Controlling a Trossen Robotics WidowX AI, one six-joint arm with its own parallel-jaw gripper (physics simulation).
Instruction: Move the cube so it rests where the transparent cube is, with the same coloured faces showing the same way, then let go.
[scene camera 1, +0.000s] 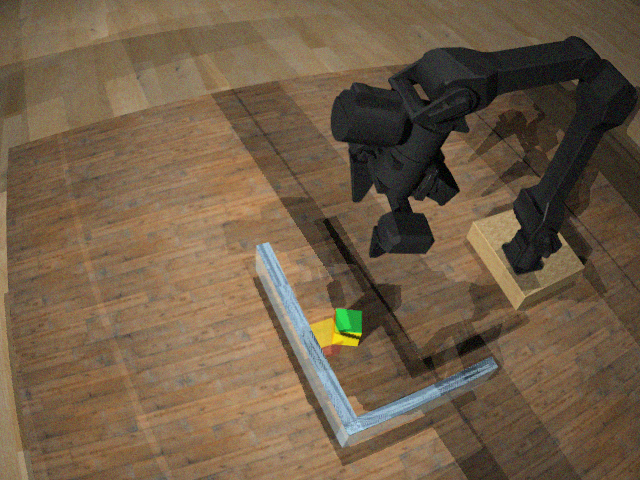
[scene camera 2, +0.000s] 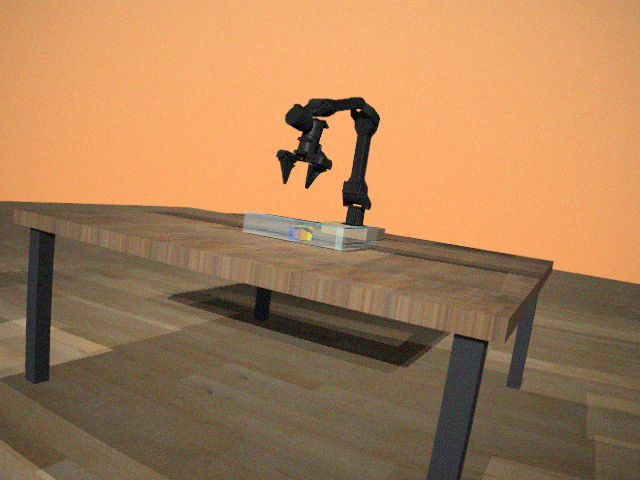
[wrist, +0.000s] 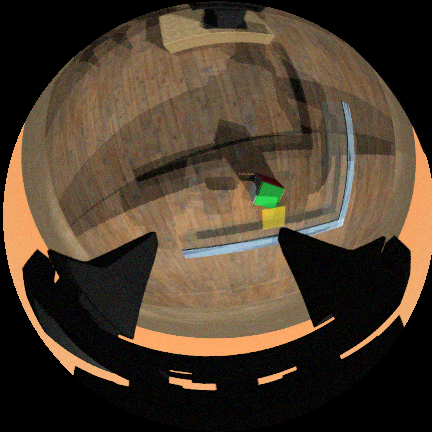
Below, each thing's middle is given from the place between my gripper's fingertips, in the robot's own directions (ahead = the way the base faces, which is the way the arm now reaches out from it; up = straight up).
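The L-shaped grey rail (scene camera 1: 349, 429) is what I measure my hand from first: my hand is 10 mm past it, 70 mm to the right of it and 120 mm above it. There is also the transparent cube (scene camera 1: 328, 336), and that one is 60 mm ahead of my hand, 90 mm to the left of it and 130 mm below it.
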